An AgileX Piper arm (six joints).
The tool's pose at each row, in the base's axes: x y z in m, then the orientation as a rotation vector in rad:
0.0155 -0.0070 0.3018 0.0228 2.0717 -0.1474
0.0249 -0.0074 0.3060 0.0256 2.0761 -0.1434
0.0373 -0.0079 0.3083 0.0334 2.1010 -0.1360
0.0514 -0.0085 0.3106 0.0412 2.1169 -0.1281
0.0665 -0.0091 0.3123 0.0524 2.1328 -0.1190
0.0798 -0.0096 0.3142 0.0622 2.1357 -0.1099
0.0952 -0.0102 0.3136 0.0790 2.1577 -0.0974
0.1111 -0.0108 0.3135 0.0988 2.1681 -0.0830
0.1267 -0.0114 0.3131 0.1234 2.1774 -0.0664
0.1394 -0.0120 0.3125 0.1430 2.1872 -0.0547
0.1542 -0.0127 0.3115 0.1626 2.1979 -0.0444
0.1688 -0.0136 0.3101 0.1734 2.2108 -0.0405
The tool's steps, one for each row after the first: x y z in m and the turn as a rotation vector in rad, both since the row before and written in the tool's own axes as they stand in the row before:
-0.0082 -0.0001 0.0062 -0.0019 0.0044 0.0035
-0.0080 0.0003 0.0097 -0.0030 0.0251 0.0074
-0.0091 0.0003 0.0110 -0.0030 0.0161 0.0080
-0.0093 0.0005 0.0120 -0.0025 0.0163 0.0109
-0.0087 0.0005 0.0102 -0.0027 0.0033 0.0105
-0.0078 0.0008 0.0133 -0.0028 0.0228 0.0158
-0.0087 0.0009 0.0133 -0.0028 0.0115 0.0192
-0.0085 0.0010 0.0131 -0.0026 0.0109 0.0234
-0.0068 0.0008 0.0107 -0.0009 0.0112 0.0179
-0.0078 0.0011 0.0126 0.0001 0.0122 0.0172
-0.0075 0.0010 0.0126 0.0016 0.0137 0.0083

